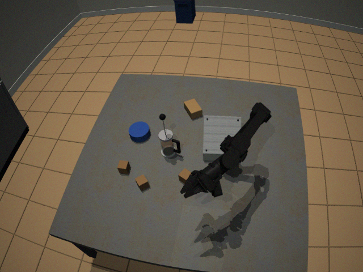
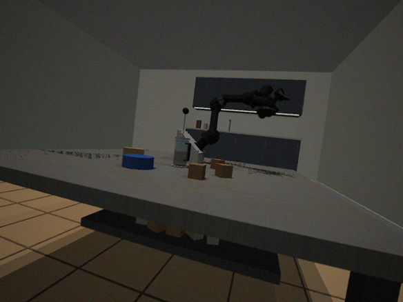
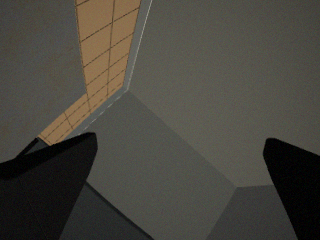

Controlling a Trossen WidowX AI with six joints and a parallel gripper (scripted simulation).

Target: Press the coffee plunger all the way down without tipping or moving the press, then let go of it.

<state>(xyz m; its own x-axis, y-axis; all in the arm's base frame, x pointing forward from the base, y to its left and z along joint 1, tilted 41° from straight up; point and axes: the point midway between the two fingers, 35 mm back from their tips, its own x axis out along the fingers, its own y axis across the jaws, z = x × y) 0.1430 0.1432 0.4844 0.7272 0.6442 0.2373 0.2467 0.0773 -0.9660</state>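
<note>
The glass coffee press lies 450 mm to the right of my gripper tip, 230 mm below it and 150 mm ahead of it. The rest, counted from my gripper tip: blue disc 560 mm to the right, 350 mm ahead, 340 mm below.
</note>
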